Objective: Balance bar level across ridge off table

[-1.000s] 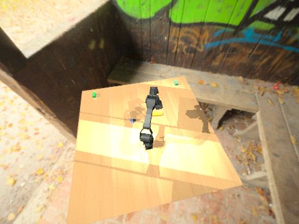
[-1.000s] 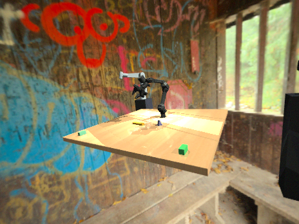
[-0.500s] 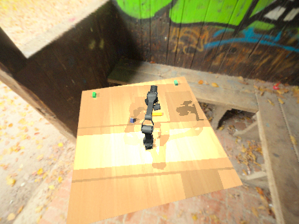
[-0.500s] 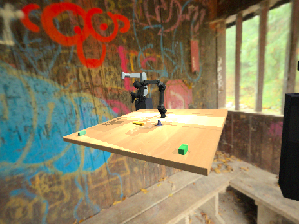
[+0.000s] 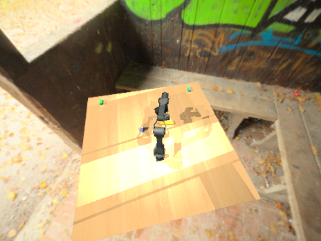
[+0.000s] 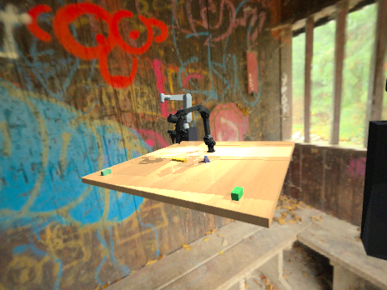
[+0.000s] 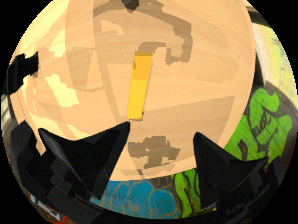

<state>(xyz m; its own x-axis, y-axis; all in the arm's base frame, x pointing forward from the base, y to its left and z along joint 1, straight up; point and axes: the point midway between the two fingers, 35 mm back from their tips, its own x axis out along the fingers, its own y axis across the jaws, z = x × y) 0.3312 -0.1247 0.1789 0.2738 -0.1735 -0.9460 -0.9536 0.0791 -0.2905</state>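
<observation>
My gripper tip is now 140 mm above the bar and 10 mm past it. Round my gripper tip: green block (630 mm to the left, 400 mm ahead, 130 mm below).
</observation>
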